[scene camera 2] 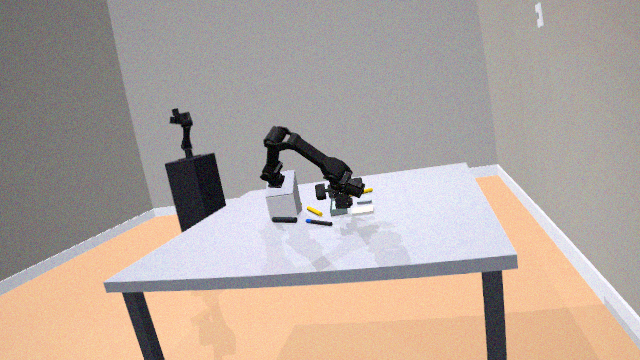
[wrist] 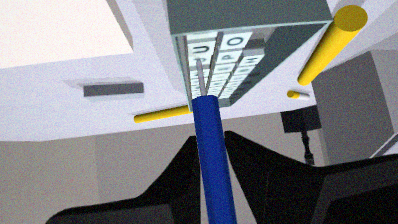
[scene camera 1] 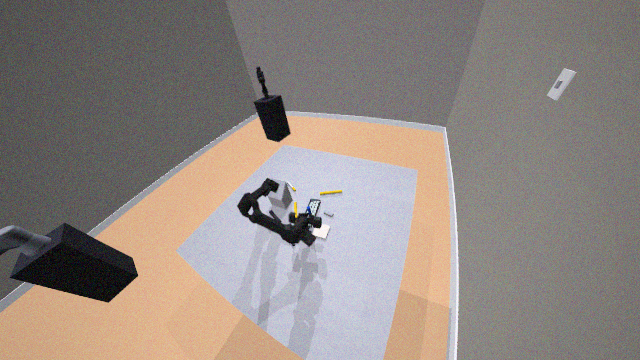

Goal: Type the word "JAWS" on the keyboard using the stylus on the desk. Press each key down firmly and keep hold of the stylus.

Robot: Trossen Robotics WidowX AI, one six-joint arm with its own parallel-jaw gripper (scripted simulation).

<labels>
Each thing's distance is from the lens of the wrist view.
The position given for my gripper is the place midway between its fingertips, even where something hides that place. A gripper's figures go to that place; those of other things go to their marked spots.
my gripper [wrist: 210, 139]: 0.11 m
grey block [wrist: 135, 90]: 0.19 m
</labels>
